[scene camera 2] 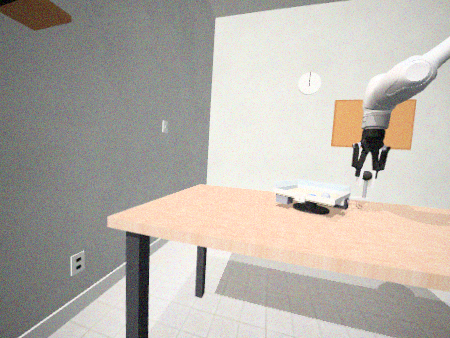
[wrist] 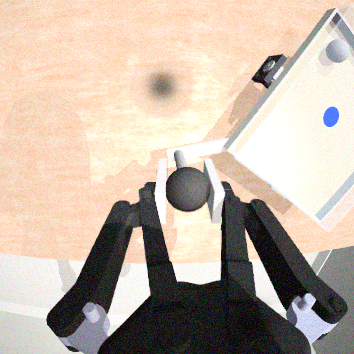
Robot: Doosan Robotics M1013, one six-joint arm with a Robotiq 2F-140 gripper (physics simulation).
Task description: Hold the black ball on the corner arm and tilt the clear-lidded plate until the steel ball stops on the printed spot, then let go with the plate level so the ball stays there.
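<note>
My gripper (scene camera 2: 366,176) (wrist: 184,171) is shut on the black ball (scene camera 2: 367,175) (wrist: 187,189), which sits between its two white pads. The ball tops a thin post (scene camera 2: 364,189) (wrist: 179,159) on the white corner arm (wrist: 200,148) of the plate. The clear-lidded plate (scene camera 2: 336,201) (wrist: 290,145) is pale with raised walls; its right part is cut off in the wrist view. The steel ball (wrist: 337,51) lies inside, near the upper corner in the wrist view, apart from the blue printed spot (wrist: 331,117). Any slight tilt of the plate is hard to judge.
The plate stands on a round black base (scene camera 2: 311,207) on the wooden table (scene camera 2: 225,220) (wrist: 60,65). A small black part with a round face (wrist: 270,70) is beside its wall. A grey block (scene camera 2: 283,199) shows under its left side. The table's edge passes below the gripper.
</note>
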